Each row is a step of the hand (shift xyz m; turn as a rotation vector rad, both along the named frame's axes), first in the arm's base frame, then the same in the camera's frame.
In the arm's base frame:
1: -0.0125 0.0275 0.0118 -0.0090 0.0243 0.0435
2: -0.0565 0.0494 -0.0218 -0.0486 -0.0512 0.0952
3: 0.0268 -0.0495 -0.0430 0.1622 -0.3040 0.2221
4: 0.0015 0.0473 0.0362 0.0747 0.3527 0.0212
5: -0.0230 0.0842 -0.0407 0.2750 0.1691 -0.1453
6: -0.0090 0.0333 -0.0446 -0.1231 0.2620 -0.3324
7: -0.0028 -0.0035 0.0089 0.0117 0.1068 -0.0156
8: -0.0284 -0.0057 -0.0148 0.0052 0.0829 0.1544
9: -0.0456 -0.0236 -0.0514 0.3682 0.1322 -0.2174
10: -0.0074 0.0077 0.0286 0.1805 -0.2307 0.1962
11: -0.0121 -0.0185 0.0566 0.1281 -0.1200 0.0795
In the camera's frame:
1: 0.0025 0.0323 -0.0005 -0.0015 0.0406 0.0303
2: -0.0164 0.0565 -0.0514 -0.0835 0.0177 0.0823
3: 0.0026 -0.0686 -0.0174 -0.0666 -0.2304 0.3325
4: 0.0208 0.0515 0.0215 0.2483 0.2587 -0.0429
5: 0.0331 0.0621 -0.0657 0.3423 -0.0436 -0.0792
6: 0.0179 0.0134 -0.0518 0.0945 0.1360 -0.4085
7: -0.0057 0.0019 0.0080 0.0698 0.0746 -0.0367
8: -0.0241 0.0023 -0.0217 0.0235 0.1247 0.1210
9: -0.0419 -0.0187 -0.0563 0.4113 -0.1431 -0.1033
10: -0.0067 0.0207 0.0214 -0.0077 -0.1897 0.2971
11: -0.0293 0.0126 0.0517 0.0280 -0.1228 0.1459

